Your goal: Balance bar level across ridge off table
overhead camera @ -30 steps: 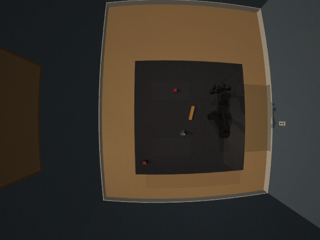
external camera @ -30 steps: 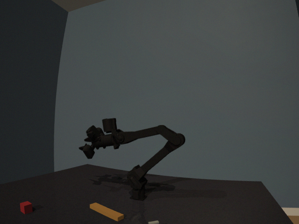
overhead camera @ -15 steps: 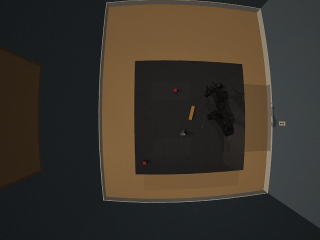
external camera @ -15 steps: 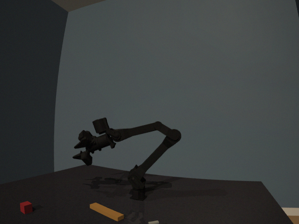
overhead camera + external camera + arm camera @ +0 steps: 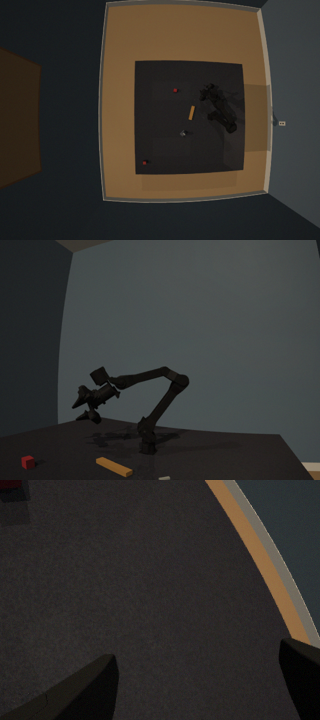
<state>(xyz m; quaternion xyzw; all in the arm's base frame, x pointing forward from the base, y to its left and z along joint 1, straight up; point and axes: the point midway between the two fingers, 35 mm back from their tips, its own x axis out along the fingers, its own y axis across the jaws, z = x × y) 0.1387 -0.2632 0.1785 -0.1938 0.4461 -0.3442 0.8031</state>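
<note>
My gripper tip is 7 cm short of the orange bar, 24 cm to the right of it and 15 cm above it.
</note>
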